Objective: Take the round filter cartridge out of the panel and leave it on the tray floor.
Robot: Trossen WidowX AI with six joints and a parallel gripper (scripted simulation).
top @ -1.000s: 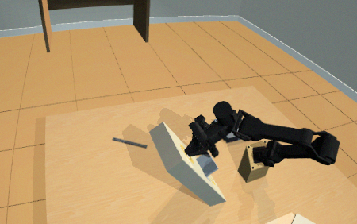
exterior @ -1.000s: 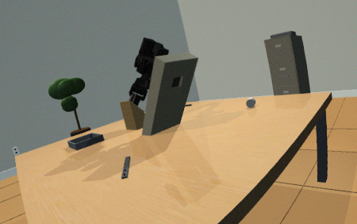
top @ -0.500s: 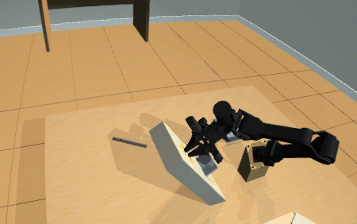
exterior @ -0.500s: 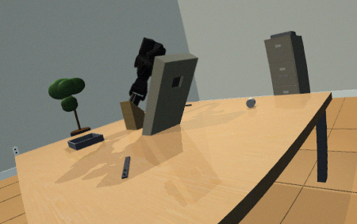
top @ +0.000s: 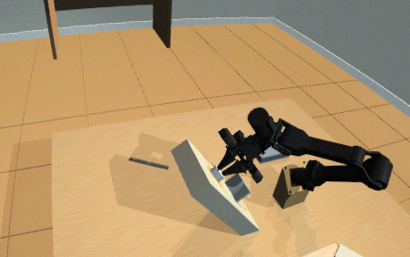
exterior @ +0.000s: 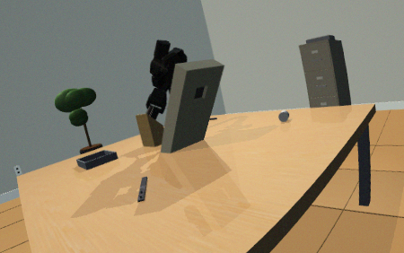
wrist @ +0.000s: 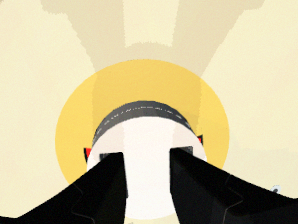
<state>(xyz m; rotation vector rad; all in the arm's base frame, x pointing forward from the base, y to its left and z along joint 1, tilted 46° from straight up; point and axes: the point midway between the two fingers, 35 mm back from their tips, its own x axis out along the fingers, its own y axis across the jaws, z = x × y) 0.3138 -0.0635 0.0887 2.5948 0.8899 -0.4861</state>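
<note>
Right now my gripper tip is 90 mm above the service panel and 20 mm past it. Round my gripper tip: round filter cartridge (10 mm below, 10 mm ahead); blue tray (370 mm behind, 310 mm to the right, 230 mm below).
</note>
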